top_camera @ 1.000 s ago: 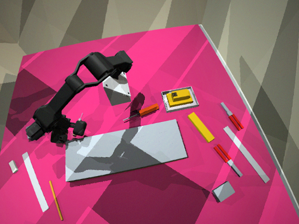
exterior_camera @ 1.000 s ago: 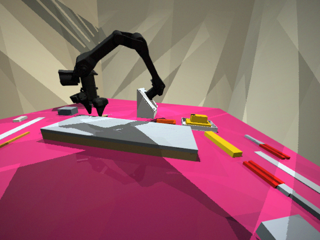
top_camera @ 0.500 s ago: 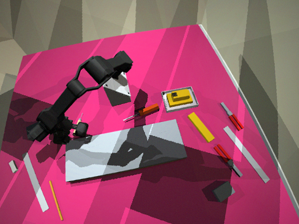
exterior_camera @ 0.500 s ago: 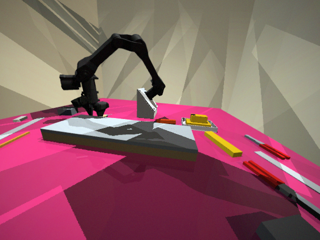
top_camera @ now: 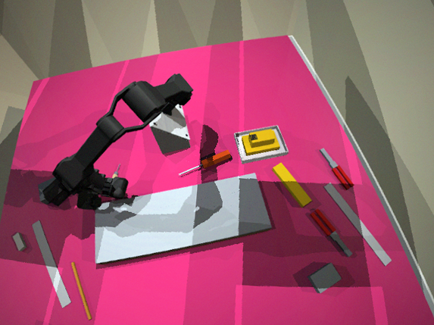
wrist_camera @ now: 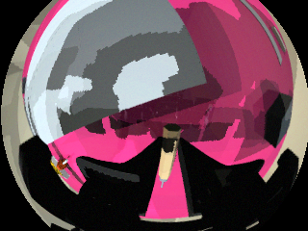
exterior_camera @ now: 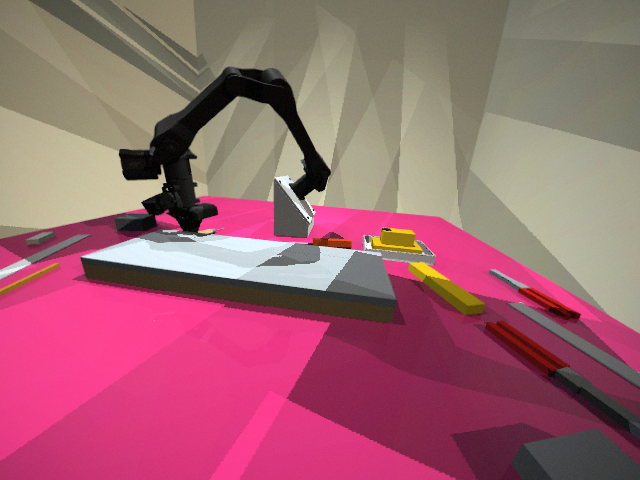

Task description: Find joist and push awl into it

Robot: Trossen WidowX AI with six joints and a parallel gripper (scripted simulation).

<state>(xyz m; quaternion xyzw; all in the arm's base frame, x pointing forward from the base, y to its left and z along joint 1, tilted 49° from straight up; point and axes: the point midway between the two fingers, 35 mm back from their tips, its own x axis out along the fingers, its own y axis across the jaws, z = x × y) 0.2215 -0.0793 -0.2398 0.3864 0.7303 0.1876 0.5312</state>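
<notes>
My gripper tip is 50 mm past the awl and 20 mm to the right of it. From my gripper tip the other things lie so: pencil 300 mm ahead, 90 mm to the right; then yellow stud finder 530 mm to the left, 70 mm behind, 50 mm above; then white eraser 320 mm to the right, 120 mm ahead.
</notes>
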